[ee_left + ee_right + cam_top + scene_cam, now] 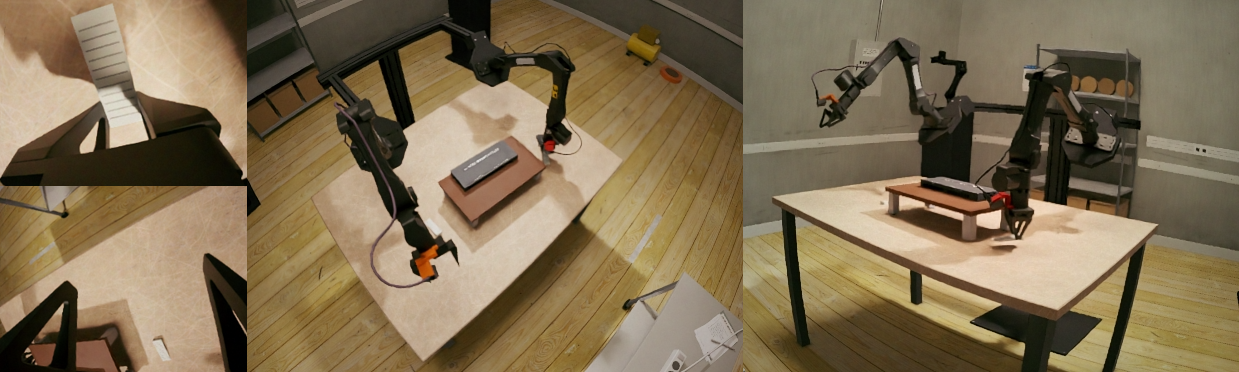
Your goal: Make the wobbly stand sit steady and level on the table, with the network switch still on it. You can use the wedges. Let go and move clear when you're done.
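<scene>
Now: left hand 20 mm to the left of the white wedge and 20 mm short of it. Round my left hand: brown stand: 300 mm to the right, 80 mm behind, 10 mm above; network switch: 300 mm to the right, 140 mm behind, 80 mm above.
</scene>
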